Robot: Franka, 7 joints.
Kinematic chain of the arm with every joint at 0, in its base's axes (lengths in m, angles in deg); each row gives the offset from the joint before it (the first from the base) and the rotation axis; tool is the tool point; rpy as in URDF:
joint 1: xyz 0 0 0.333 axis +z
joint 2: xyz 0 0 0 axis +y
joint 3: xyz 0 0 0.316 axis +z
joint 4: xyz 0.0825 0 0 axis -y
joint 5: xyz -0.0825 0 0.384 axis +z
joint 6: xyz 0 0 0 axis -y
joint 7: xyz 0.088 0 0 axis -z
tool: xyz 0 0 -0.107 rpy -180 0 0
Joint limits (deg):
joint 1: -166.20..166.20
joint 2: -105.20..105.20
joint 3: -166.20..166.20
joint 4: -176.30..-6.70
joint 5: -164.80..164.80
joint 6: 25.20..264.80
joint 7: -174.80..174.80
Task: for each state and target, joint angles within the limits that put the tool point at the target. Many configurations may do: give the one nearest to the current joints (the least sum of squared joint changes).
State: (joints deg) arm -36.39 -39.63 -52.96 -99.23 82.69 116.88 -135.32
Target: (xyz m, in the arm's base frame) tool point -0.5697 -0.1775 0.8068
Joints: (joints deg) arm -44.32 -55.27 -70.38 -77.73 84.73 124.44 -135.32
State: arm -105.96 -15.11 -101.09 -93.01 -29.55 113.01 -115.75
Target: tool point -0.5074 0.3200 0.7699
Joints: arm -103.06 -12.05 -97.76 -77.38 -30.27 120.34 -115.75
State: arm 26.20 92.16 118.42 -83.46 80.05 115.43 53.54
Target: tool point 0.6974 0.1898 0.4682
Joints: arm -26.74 105.20 110.26 -77.60 77.68 100.42 53.54
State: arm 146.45 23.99 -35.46 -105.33 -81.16 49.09 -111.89
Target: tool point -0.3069 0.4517 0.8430
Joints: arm 159.31 12.93 -27.95 -64.27 -98.67 72.59 -111.89
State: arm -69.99 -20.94 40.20 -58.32 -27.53 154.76 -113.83
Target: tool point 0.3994 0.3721 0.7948
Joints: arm -49.28 -38.87 62.60 -94.46 -28.92 147.84 -113.83
